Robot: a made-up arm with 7 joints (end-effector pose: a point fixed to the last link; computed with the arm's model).
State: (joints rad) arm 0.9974 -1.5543 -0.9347 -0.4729 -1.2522 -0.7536 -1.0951
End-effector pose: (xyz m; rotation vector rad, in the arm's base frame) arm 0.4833 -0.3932 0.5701 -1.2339 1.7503 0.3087
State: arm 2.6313 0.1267 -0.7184 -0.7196 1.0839 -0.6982 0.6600
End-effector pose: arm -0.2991 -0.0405 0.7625 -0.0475 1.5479 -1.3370
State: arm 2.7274 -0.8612 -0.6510 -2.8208 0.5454 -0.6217 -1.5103
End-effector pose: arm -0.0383 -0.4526 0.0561 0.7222 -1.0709 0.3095
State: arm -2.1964 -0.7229 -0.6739 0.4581 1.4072 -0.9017 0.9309
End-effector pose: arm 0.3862 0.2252 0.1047 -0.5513 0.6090 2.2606
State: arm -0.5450 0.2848 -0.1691 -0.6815 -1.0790 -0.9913 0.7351
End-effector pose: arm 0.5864 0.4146 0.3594 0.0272 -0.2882 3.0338
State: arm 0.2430 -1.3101 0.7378 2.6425 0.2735 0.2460 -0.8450
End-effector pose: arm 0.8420 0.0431 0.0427 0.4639 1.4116 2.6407
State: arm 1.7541 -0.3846 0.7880 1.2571 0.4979 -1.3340 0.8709
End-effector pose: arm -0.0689 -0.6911 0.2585 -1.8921 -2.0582 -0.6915
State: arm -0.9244 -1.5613 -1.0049 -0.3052 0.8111 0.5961 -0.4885
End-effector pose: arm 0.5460 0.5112 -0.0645 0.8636 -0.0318 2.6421
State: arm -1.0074 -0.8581 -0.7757 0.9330 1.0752 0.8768 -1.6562
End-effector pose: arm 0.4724 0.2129 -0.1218 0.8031 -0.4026 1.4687
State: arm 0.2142 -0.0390 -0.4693 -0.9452 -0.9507 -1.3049 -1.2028
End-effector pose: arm 0.5064 0.3430 0.3266 2.3735 -0.9814 0.5328
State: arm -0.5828 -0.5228 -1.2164 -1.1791 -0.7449 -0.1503 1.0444
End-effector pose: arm 0.7254 0.5945 0.2270 -0.3239 -0.0535 -2.9467
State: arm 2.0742 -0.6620 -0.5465 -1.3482 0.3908 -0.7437 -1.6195
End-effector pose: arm 0.1555 -0.6703 0.2449 -0.0821 -1.8137 0.1756
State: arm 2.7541 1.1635 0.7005 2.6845 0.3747 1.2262 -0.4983
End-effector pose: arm -0.4181 -0.1862 0.3876 -2.7553 -0.5840 -0.4984
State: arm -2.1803 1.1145 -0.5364 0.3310 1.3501 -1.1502 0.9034
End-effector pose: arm 0.4293 0.2251 0.4834 -0.0474 -1.6373 1.5750
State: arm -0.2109 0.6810 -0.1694 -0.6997 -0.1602 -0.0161 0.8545
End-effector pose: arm 0.3554 0.3348 0.6912 -2.4942 -0.1376 1.1628
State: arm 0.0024 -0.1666 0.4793 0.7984 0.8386 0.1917 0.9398
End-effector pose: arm 0.2748 -0.1407 0.1880 -0.5467 -0.3081 -0.5281
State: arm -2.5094 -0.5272 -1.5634 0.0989 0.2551 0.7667 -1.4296
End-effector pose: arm -0.3344 0.2912 0.0825 -1.1426 -0.7277 -1.6270
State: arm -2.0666 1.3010 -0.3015 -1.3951 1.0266 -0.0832 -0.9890
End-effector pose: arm -0.4343 0.2902 0.6649 1.6997 1.2305 -1.0414
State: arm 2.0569 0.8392 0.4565 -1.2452 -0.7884 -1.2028 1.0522
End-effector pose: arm 0.2198 -0.4320 0.5972 -0.3304 1.5263 0.0933
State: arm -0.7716 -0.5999 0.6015 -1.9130 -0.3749 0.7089 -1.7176
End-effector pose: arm 0.3687 0.6015 0.3143 -0.5728 -0.0006 -2.6387
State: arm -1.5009 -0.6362 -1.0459 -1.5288 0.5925 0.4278 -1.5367
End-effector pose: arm -0.1442 0.5953 0.0725 -0.8709 -0.5589 -1.5389
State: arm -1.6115 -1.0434 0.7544 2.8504 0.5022 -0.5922 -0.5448
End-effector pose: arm 0.1427 0.8069 0.1976 0.7517 -0.6979 -2.0670
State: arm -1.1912 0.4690 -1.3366 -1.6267 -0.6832 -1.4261 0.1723
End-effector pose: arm 0.2961 0.2298 0.1141 0.7355 2.1116 1.7359
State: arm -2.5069 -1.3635 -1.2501 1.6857 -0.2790 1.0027 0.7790
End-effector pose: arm 0.2759 0.3076 0.4556 -1.2897 0.9001 2.5411
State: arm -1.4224 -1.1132 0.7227 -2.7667 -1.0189 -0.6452 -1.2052
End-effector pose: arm -0.0553 0.3335 0.2601 2.1062 1.5328 1.5725
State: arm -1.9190 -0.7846 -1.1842 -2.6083 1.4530 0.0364 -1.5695
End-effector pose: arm -0.5280 0.1861 0.1204 -0.2148 -0.3076 -0.4743
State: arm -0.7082 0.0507 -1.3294 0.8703 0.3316 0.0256 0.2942
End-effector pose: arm 0.5534 -0.0910 0.3325 -0.5260 -0.1421 1.2585
